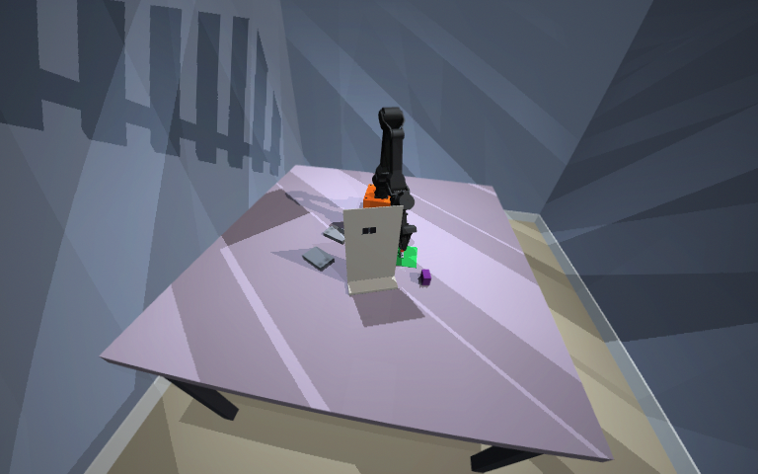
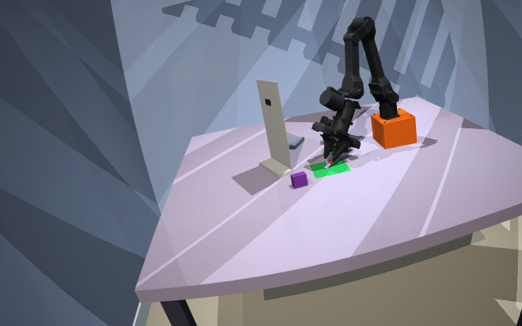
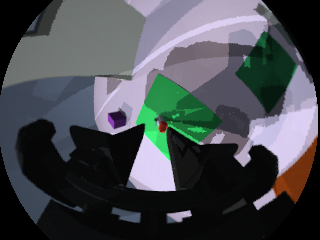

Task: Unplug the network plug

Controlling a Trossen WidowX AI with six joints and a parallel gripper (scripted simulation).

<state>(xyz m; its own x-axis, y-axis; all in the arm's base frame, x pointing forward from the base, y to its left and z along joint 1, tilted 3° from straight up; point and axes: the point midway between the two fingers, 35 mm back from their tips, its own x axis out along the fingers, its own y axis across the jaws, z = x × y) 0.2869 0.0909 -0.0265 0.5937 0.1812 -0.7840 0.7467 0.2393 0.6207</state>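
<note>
My gripper tip is now 10 mm short of the network plug and 10 mm above it. The rest, counted from my gripper tip: beige panel (150 mm ahead, 120 mm to the right, 110 mm above); then bright green square (30 mm below).
</note>
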